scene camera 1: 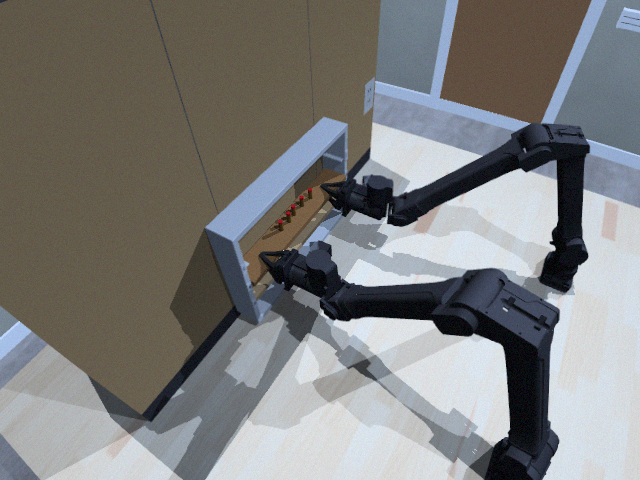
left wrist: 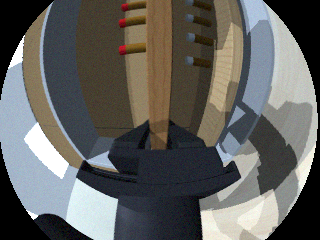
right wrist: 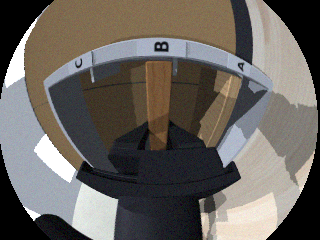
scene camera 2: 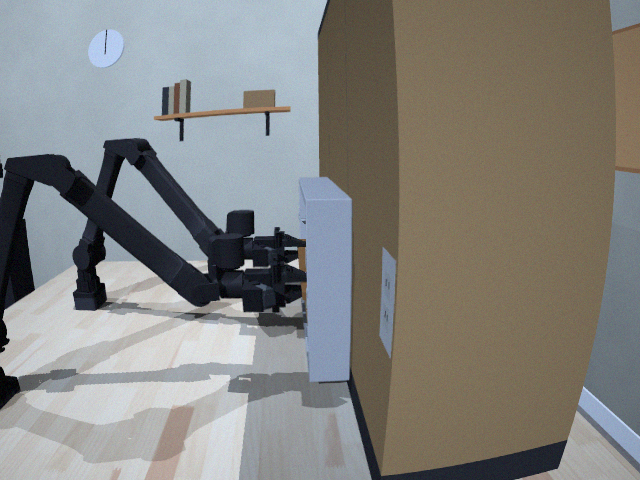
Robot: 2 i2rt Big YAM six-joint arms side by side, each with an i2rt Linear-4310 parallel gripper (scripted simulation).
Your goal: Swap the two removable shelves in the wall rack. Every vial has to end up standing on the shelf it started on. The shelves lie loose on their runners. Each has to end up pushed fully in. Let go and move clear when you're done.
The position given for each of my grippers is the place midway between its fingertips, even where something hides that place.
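A brown wooden shelf [scene camera 1: 273,239] is here in the scene, and I find the shelf in the right wrist view [right wrist: 159,73] too. As for my own hands, I see my left gripper [scene camera 1: 261,256], which appears in the left wrist view [left wrist: 158,121] as well. My right gripper [scene camera 2: 322,282] is visible too, and both scene camera 1 [scene camera 1: 321,187] and the right wrist view [right wrist: 158,121] also show it.
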